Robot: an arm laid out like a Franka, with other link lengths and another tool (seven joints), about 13 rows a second.
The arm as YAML. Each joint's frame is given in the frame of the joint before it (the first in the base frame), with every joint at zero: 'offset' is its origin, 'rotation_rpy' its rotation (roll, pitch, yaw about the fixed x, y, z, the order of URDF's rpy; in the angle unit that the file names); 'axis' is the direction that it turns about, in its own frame. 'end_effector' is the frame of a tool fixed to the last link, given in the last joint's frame.
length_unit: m
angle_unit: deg
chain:
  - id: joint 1
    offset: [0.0, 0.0, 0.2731]
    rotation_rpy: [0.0, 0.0, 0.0]
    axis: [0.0, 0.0, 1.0]
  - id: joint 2
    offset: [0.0, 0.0, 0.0]
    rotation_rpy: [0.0, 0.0, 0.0]
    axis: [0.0, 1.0, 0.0]
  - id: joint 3
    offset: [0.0, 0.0, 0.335]
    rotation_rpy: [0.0, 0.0, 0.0]
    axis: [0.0, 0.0, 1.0]
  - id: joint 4
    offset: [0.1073, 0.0, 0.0]
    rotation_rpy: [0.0, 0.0, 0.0]
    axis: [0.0, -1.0, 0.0]
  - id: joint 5
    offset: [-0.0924, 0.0, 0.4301]
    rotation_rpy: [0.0, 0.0, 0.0]
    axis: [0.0, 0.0, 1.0]
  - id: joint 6
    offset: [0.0, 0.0, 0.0]
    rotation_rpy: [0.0, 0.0, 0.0]
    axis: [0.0, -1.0, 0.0]
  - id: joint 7
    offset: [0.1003, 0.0, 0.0]
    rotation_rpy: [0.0, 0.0, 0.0]
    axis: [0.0, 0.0, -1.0]
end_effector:
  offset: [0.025, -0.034, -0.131]
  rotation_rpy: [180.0, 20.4, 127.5]
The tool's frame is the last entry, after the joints.
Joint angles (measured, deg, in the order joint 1, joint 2, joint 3, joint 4, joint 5, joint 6, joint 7), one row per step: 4.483 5.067 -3.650 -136.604 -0.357 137.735 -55.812; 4.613 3.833 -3.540 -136.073 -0.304 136.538 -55.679; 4.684 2.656 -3.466 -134.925 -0.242 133.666 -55.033; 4.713 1.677 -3.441 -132.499 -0.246 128.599 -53.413; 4.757 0.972 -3.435 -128.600 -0.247 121.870 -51.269; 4.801 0.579 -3.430 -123.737 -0.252 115.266 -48.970; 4.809 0.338 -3.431 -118.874 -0.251 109.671 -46.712; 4.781 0.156 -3.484 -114.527 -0.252 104.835 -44.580; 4.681 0.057 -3.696 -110.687 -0.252 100.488 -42.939; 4.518 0.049 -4.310 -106.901 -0.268 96.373 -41.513; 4.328 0.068 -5.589 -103.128 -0.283 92.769 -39.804; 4.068 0.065 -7.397 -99.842 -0.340 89.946 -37.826
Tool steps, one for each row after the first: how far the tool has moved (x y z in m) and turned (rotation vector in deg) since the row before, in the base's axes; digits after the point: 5 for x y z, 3 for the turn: 0.00279 0.00261 0.01474 0.115 -0.565 0.058; 0.00255 0.00118 0.01562 0.055 0.546 -0.561; 0.00477 -0.00050 0.01996 -0.128 1.652 -1.579; 0.00800 -0.00090 0.02741 -0.273 2.110 -2.105; 0.01104 -0.00096 0.03453 -0.364 1.330 -2.247; 0.01033 -0.00140 0.03637 -0.374 0.472 -2.243; 0.00685 -0.00239 0.03336 -0.366 0.289 -2.201; 0.00373 -0.00476 0.02912 -0.296 0.395 -1.945; 0.00228 -0.01004 0.02834 -0.282 0.312 -2.192; 0.00129 -0.01828 0.02911 -0.335 -0.155 -3.162; -0.00082 -0.02548 0.02628 -0.430 -0.460 -4.018
